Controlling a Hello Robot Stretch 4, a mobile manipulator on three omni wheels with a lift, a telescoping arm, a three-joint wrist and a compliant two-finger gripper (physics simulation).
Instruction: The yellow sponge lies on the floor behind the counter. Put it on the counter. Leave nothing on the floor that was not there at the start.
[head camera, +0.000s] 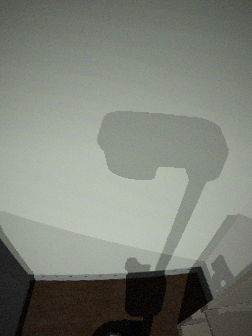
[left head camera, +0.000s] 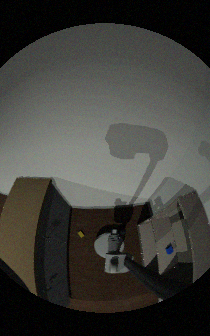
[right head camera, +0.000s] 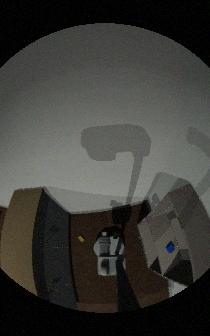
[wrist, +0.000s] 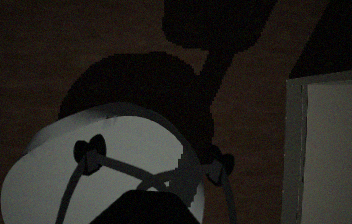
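Observation:
The yellow sponge lies on the brown floor near the foot of the counter, which has a tan top and a dark grey side. The counter's dark side shows at the lower left of the head view. The sponge does not show in the wrist view. My gripper has its two fingertips wide apart, with no object between them. It points down over my own white round base, away from the sponge, which lies to the left of the base in both side head views.
A grey-beige shelf unit stands on the right, with a blue block on a shelf. A pale wall closes off the far end. My white base stands between counter and shelf unit. Dark shadows cover parts of the floor.

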